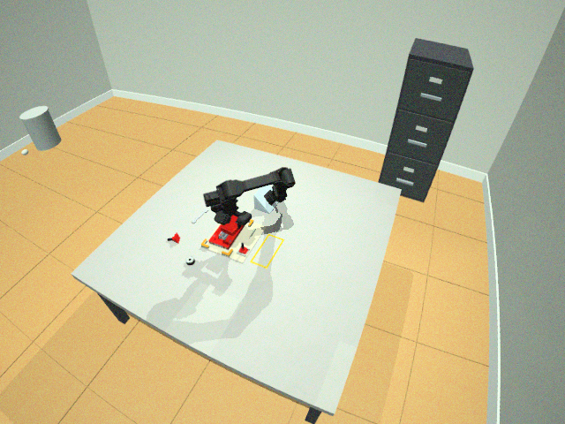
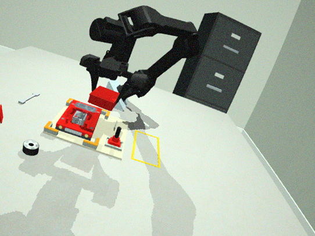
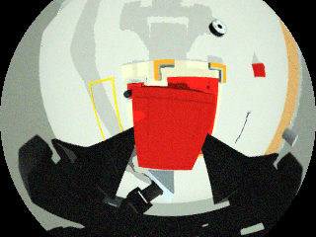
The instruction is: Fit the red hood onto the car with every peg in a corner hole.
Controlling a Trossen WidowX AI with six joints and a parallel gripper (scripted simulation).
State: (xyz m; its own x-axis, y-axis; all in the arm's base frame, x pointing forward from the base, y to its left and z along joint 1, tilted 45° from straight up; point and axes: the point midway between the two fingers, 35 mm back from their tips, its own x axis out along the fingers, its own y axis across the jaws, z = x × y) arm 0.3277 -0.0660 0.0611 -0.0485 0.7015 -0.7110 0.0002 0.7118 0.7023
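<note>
The white engine block is 9 cm below my gripper tip, 5 cm to the right of it and 1 cm ahead of it. Round my gripper tip: red hood: 1 cm above; black post: 8 cm below, 7 cm to the left, 3 cm ahead; black wheel: 21 cm ahead, 11 cm to the right, 11 cm below.
</note>
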